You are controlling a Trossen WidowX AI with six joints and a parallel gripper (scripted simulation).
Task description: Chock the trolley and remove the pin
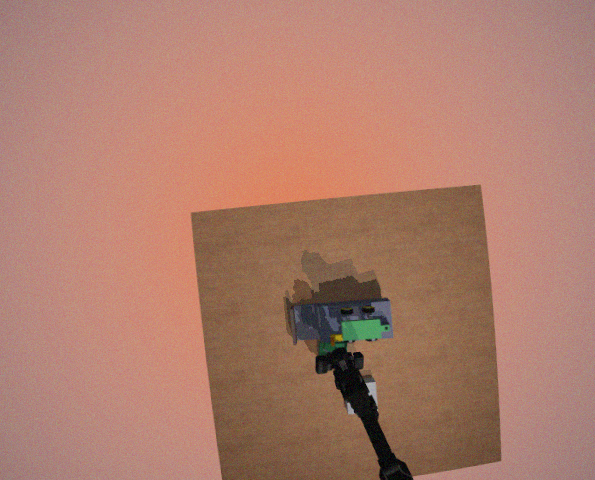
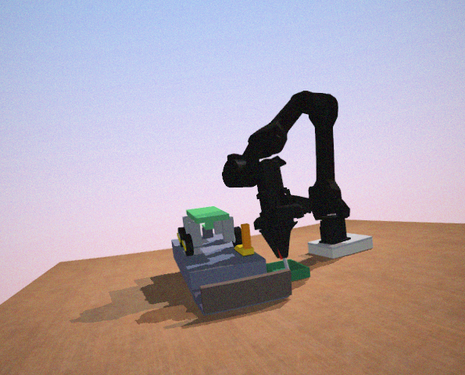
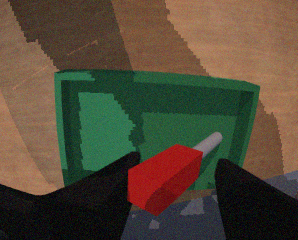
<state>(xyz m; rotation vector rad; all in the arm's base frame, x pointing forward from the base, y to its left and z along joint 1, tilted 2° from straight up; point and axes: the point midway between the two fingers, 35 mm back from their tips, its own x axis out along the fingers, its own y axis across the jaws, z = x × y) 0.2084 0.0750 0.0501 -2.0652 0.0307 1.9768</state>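
The yellow chock lies 7 cm ahead of my gripper tip, 3 cm to the right of it and 4 cm above it. The rest, counted from my gripper tip: grey ramp (12 cm ahead, 12 cm to the right, 1 cm above); then trolley (12 cm ahead, 12 cm to the right, 7 cm above); then stop pin (1 cm to the left).
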